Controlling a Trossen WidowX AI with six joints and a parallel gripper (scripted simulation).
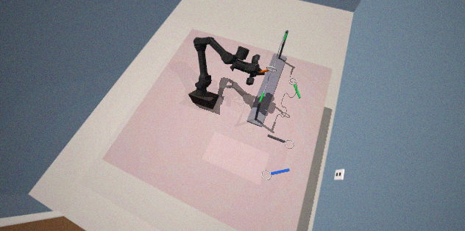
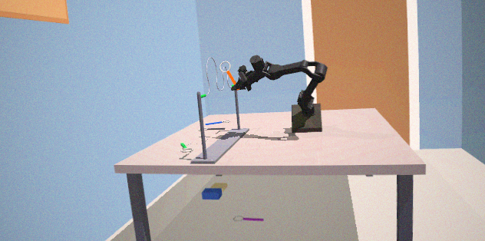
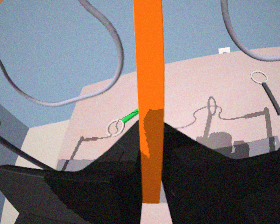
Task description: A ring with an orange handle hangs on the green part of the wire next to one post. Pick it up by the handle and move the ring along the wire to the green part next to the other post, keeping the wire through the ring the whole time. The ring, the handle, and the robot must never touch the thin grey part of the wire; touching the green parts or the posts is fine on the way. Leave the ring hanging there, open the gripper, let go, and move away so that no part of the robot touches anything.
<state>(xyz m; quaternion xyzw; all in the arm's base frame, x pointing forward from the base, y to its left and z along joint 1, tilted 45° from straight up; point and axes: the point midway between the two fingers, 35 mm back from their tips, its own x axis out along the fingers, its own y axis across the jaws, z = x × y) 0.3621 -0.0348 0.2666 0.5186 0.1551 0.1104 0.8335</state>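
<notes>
My gripper tip is now 1 cm short of the orange-handled ring, 3 cm to the left of it and 8 cm below it. Round my gripper tip: green-handled ring (24 cm ahead, 14 cm to the left, 27 cm below); dark-handled ring (22 cm ahead, 31 cm to the right, 27 cm below); blue-handled ring (19 cm ahead, 53 cm to the right, 27 cm below).
</notes>
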